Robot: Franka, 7 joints.
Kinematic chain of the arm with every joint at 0, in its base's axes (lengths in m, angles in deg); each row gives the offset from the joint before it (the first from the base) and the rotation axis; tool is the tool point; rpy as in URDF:
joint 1: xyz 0 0 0.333 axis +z
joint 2: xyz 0 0 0 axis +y
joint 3: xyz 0 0 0.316 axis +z
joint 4: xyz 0.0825 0 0 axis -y
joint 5: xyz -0.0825 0 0.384 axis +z
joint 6: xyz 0 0 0 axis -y
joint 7: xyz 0.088 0 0 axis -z
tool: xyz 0 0 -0.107 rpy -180 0 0
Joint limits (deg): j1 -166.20..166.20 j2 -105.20..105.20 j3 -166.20..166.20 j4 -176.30..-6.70 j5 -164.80..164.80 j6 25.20..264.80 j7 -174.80..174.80
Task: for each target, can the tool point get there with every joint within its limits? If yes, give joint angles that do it. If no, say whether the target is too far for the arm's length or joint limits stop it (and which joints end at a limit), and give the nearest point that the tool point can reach.
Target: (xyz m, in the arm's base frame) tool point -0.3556 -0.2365 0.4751
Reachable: yes | joints -66.68 61.32 -85.37 -121.33 118.39 234.22 9.49
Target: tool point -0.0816 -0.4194 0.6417
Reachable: yes | joints -6.32 62.34 -111.24 -130.80 72.12 201.90 39.09
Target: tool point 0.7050 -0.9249 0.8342
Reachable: no: too far | nearest point 0.4776 -0.6266 0.6725 | short by 0.408 m
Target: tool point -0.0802 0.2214 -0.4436
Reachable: no: joint limits stop it (at a limit: joint 2) | nearest point -0.0824 0.2276 -0.3592 | short by 0.085 m
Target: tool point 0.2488 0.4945 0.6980
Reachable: yes | joints 134.33 -18.79 -54.91 -108.59 -129.36 102.95 57.76
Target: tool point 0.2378 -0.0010 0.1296
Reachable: yes | joints 135.85 -37.05 -124.14 -156.11 -66.94 67.25 -27.44
